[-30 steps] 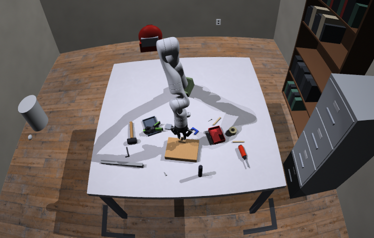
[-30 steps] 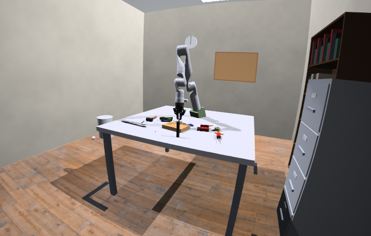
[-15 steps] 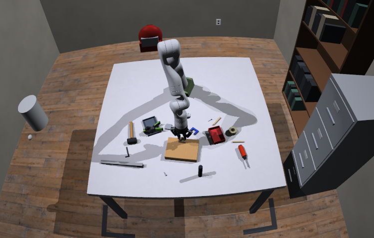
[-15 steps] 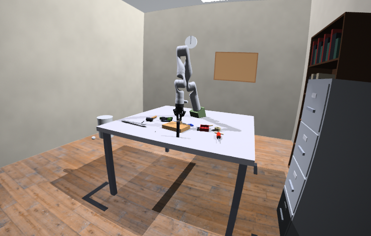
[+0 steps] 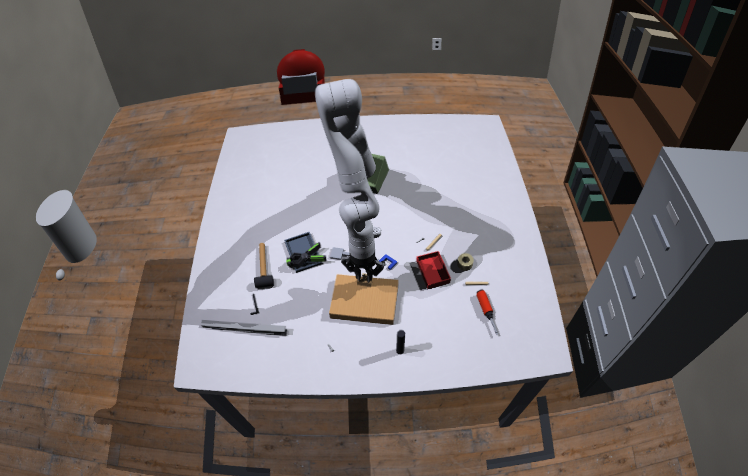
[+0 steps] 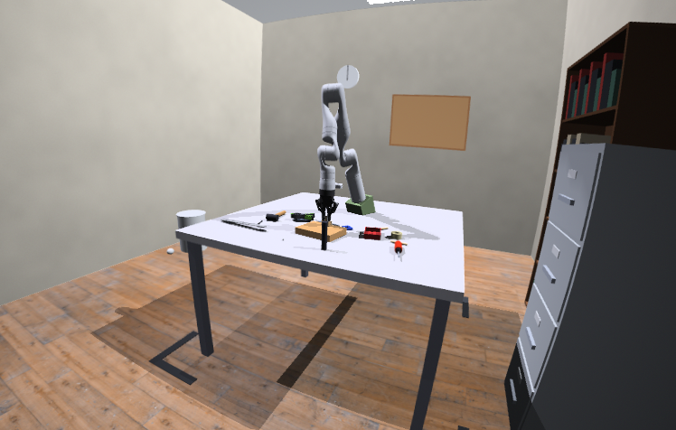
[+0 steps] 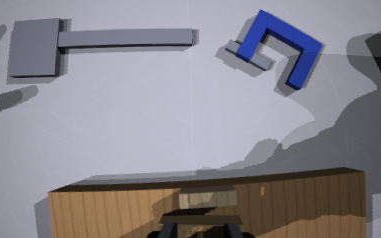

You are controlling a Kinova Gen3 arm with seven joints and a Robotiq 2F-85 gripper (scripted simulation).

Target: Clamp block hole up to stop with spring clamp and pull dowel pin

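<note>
Now: the round dowel pin 20 mm below my hand. Also, from my hand: grey t-shaped tool (140 mm behind, 70 mm below, 50 mm to the right); wooden bench board (50 mm below, 50 mm ahead); wooden block (30 mm below).
</note>
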